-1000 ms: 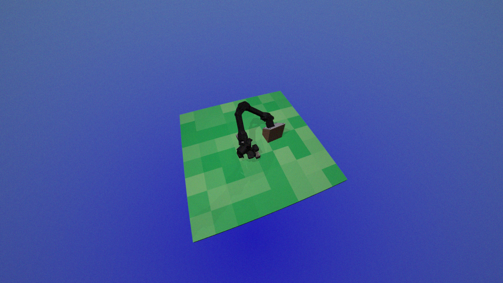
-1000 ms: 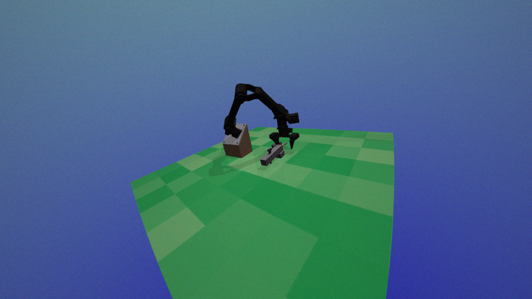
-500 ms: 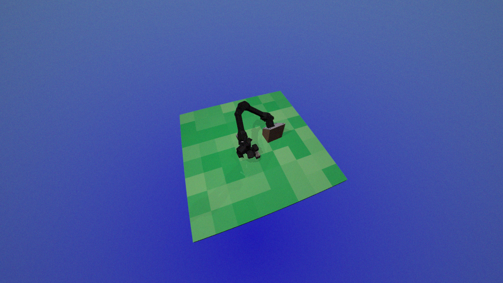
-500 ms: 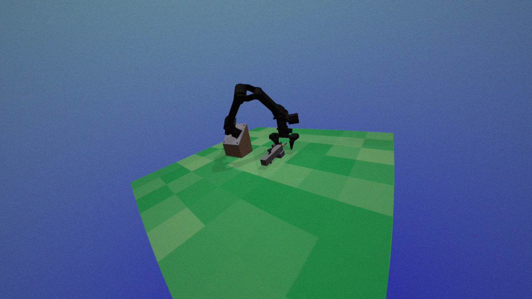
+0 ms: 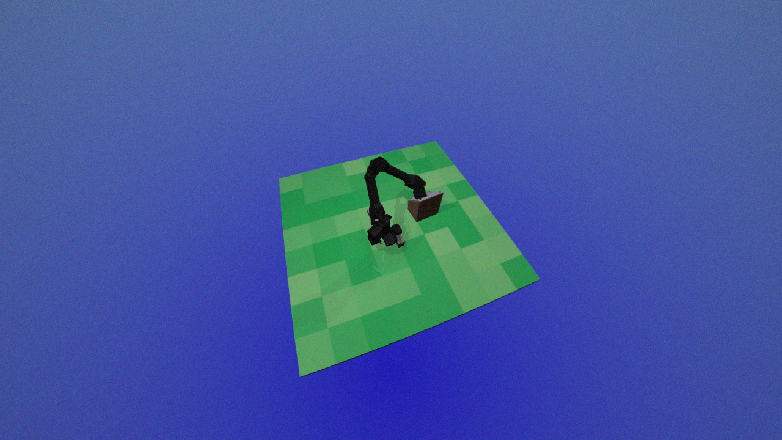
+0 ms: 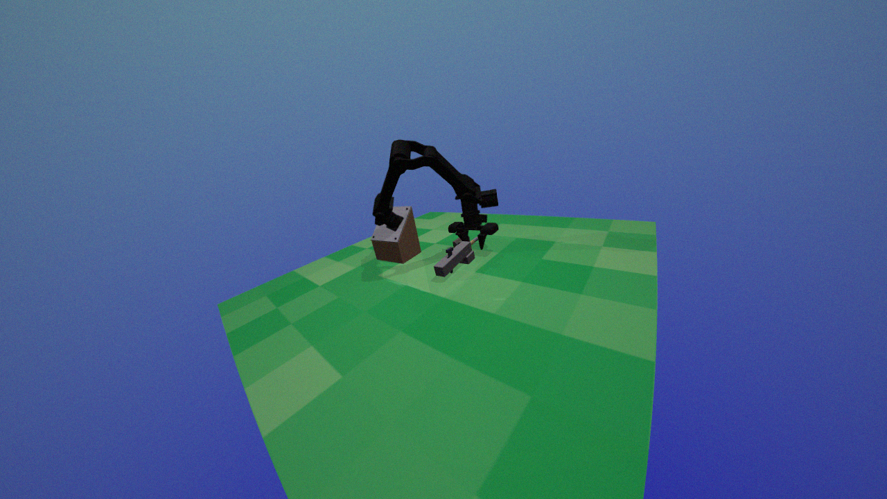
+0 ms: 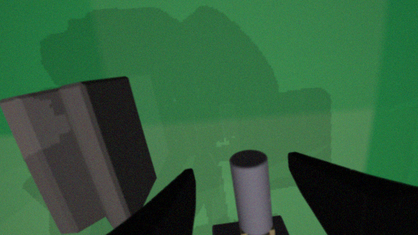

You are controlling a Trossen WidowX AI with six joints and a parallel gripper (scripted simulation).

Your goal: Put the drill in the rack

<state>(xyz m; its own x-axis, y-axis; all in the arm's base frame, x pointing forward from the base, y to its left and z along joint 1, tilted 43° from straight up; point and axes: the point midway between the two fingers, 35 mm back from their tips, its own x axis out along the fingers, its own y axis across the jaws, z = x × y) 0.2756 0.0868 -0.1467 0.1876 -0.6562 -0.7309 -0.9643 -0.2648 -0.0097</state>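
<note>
My gripper tip is 4 cm to the left of the drill, 3 cm below it and 1 cm short of it. The rest, counted from my gripper tip: dark part: 16 cm to the right, 4 cm above, 3 cm ahead; then rack: 8 cm behind, 1 cm to the left.
</note>
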